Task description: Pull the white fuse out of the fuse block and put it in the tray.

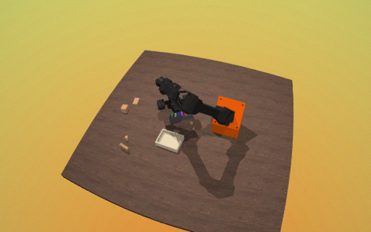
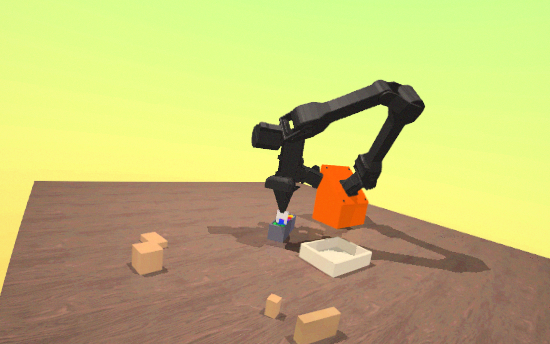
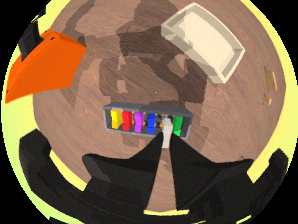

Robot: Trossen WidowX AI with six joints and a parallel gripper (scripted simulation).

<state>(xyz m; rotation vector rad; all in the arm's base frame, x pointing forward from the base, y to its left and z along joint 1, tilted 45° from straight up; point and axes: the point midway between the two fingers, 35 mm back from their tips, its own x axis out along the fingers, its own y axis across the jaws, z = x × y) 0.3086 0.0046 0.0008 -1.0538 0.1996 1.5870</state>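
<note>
Now: the white tray 160 mm to the left of my gripper tip, 60 mm below it and 20 mm behind it. Also, from my gripper tip: white fuse: 10 mm below.
</note>
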